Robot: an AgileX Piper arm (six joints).
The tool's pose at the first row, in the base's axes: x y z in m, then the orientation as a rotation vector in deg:
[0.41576 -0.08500 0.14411 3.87 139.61 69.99]
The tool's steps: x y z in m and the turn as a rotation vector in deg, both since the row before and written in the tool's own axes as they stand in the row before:
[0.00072 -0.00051 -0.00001 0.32 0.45 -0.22]
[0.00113 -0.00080 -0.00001 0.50 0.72 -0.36]
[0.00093 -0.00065 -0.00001 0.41 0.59 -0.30]
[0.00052 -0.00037 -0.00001 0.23 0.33 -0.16]
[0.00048 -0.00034 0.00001 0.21 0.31 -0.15]
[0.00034 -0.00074 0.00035 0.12 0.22 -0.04]
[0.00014 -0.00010 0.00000 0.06 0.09 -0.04]
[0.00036 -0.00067 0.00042 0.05 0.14 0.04]
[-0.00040 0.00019 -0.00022 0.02 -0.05 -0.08]
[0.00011 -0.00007 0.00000 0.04 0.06 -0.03]
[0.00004 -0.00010 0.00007 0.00 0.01 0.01]
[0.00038 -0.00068 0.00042 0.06 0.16 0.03]
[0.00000 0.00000 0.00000 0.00 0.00 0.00]
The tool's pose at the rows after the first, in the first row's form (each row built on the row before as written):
[0.41517 -0.08516 0.14347 3.42 140.14 69.65]
[0.41424 -0.08542 0.14248 2.69 140.97 69.11]
[0.41347 -0.08565 0.14168 2.08 141.65 68.66]
[0.41304 -0.08579 0.14123 1.75 142.03 68.41]
[0.41265 -0.08591 0.14081 1.44 142.38 68.18]
[0.41257 -0.08606 0.13994 1.29 142.63 68.08]
[0.41245 -0.08610 0.13982 1.20 142.73 68.02]
[0.41236 -0.08616 0.13896 1.18 142.89 68.02]
[0.41263 -0.08627 0.13936 1.11 142.84 67.95]
[0.41254 -0.08630 0.13927 1.05 142.91 67.91]
[0.41254 -0.08631 0.13914 1.06 142.92 67.92]
[0.41243 -0.08637 0.13826 1.02 143.10 67.90]
[0.41243 -0.08637 0.13826 1.02 143.10 67.90]

